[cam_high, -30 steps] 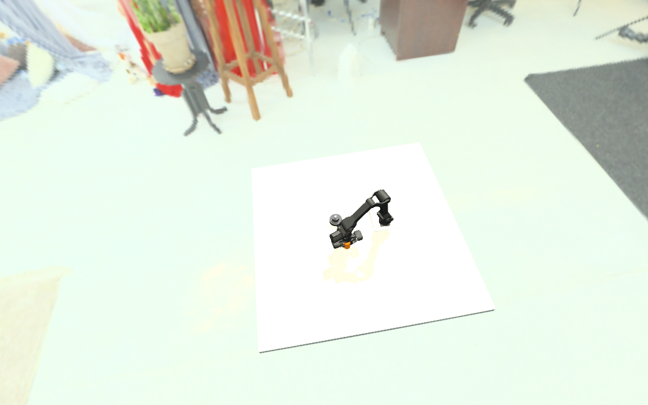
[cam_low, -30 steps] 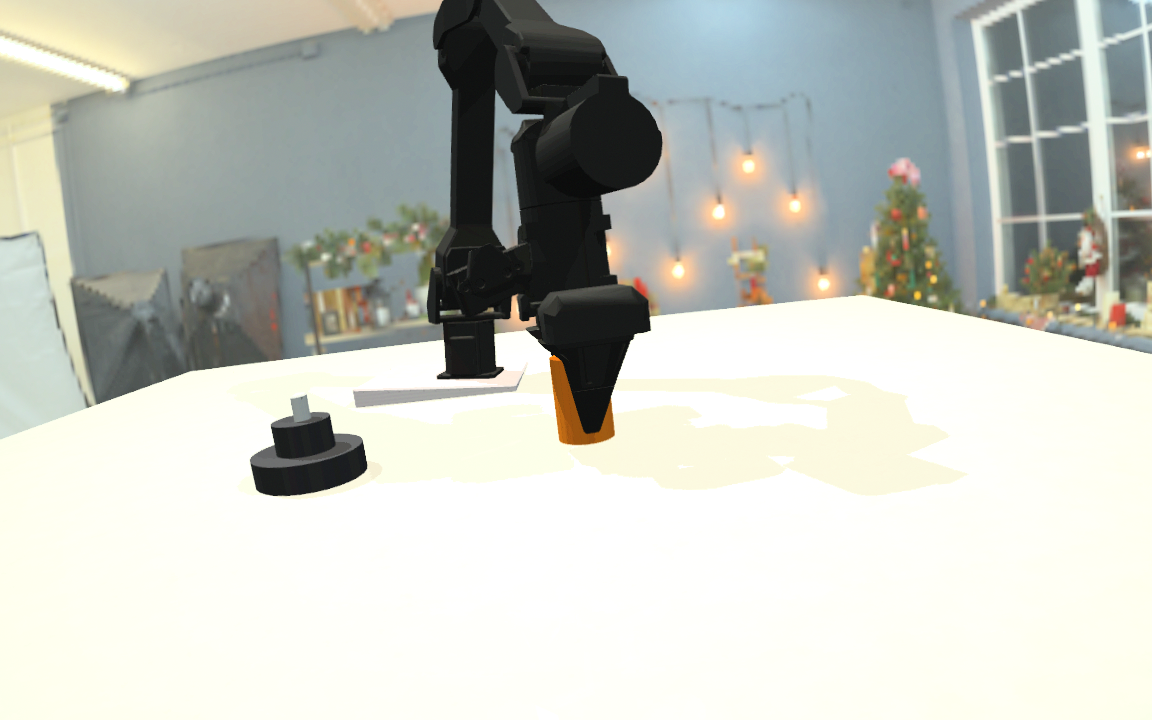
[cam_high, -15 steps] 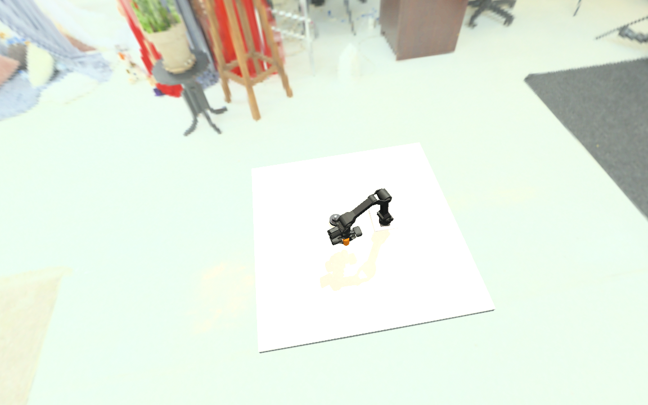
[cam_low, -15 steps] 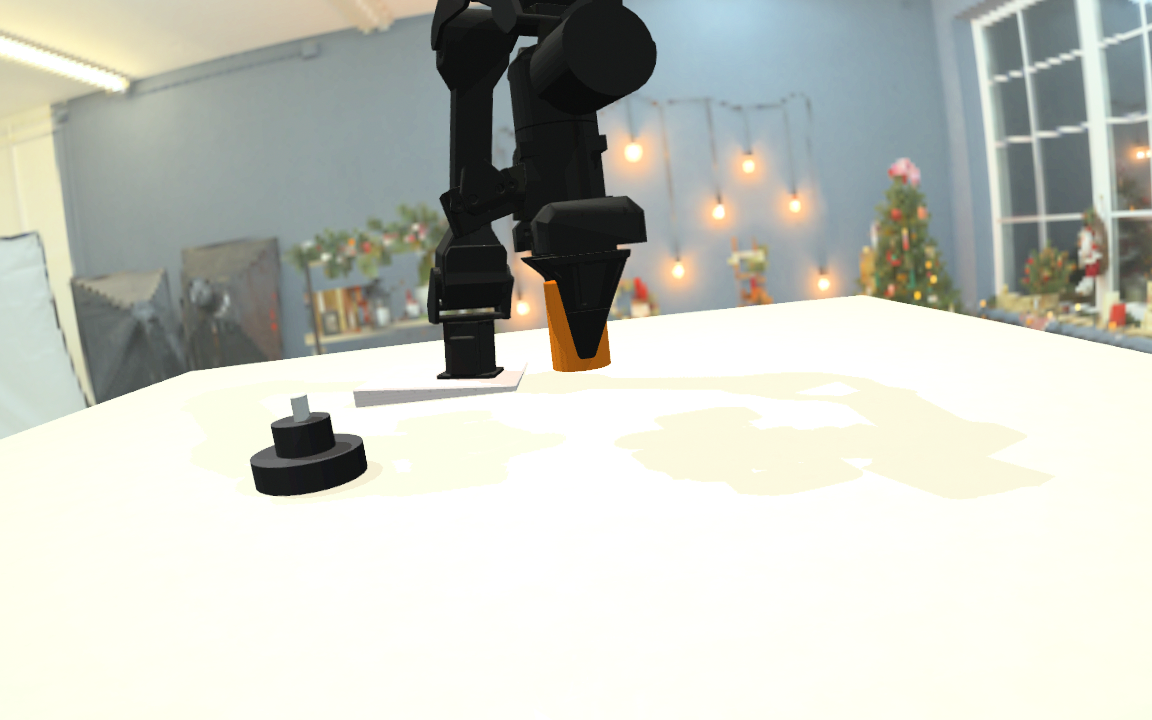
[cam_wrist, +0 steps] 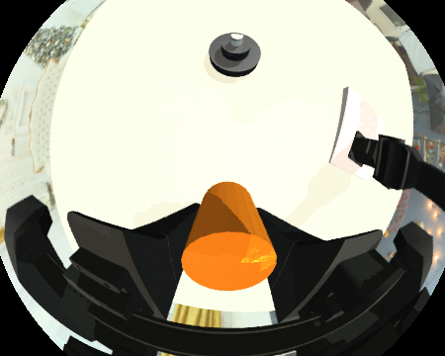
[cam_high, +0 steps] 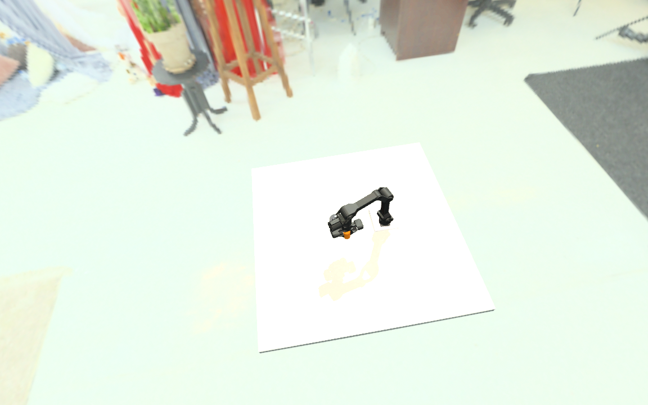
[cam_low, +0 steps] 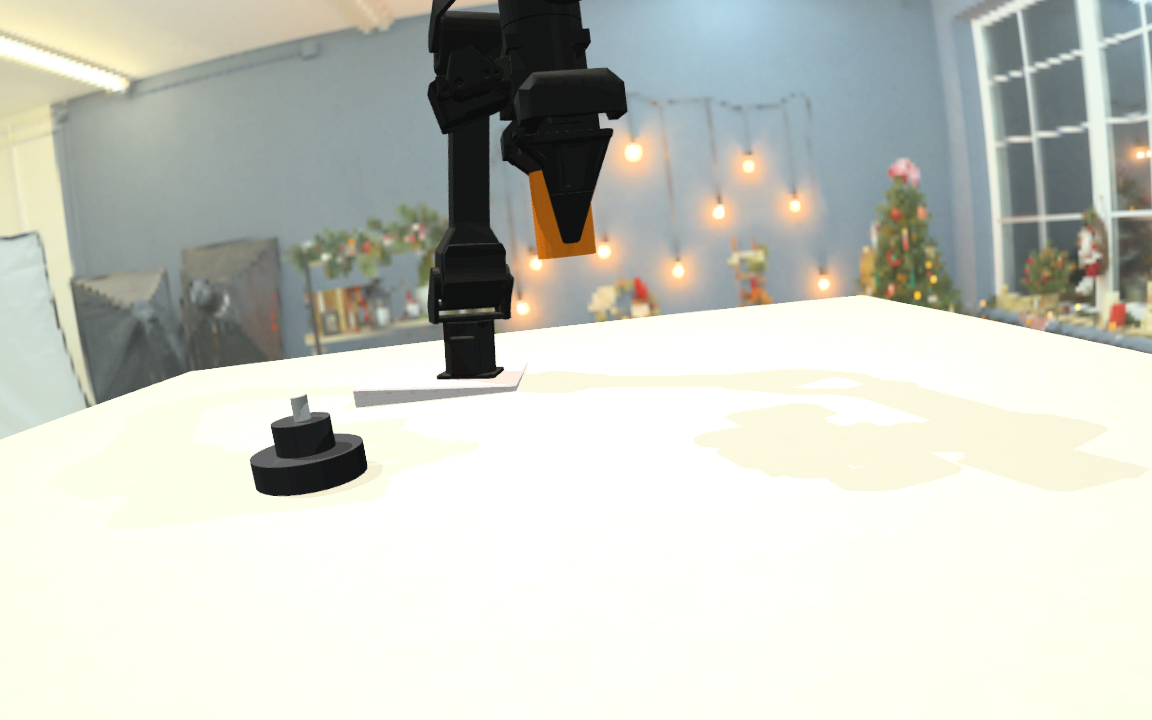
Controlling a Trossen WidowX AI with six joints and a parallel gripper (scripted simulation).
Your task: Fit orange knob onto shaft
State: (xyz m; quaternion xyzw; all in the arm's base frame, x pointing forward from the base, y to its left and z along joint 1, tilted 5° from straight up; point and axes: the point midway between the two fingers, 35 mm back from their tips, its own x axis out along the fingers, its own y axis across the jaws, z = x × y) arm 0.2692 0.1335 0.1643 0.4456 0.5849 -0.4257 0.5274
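Now: gripper tip 40 mm below the orange knob. Also, from my gripper tip: pedestal 50 mm ahead, 200 mm to the right, 110 mm below.
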